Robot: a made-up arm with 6 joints.
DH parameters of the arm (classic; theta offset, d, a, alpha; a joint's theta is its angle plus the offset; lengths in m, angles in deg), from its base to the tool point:
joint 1: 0 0.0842 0 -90
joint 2: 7.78 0 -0.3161 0
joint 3: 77.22 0 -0.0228 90
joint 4: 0 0.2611 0 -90
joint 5: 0 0 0.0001 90
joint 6: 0 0.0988 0 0
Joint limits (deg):
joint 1: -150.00..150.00
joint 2: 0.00..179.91
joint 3: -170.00..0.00
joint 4: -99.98..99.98
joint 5: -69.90..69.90
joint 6: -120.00..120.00
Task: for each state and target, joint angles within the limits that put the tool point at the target. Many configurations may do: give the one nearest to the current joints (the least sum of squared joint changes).
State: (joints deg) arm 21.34 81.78 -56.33 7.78 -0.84 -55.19
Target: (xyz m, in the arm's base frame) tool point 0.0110 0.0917 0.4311
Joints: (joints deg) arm 69.89 34.72 -54.96 27.98 27.16 -55.19
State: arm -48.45 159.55 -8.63 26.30 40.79 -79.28
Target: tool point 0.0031 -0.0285 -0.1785
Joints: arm -71.38 179.86 -27.47 33.43 -6.56 -79.28
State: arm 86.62 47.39 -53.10 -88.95 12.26 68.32
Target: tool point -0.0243 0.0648 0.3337
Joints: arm 100.44 20.68 -27.99 -89.93 -7.13 68.32
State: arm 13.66 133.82 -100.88 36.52 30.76 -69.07
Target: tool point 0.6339 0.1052 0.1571
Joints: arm 8.15 148.50 -134.03 37.94 13.50 -69.07
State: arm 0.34 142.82 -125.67 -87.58 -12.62 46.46
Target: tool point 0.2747 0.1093 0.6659
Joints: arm 14.25 94.98 -136.71 -86.98 -22.91 46.46
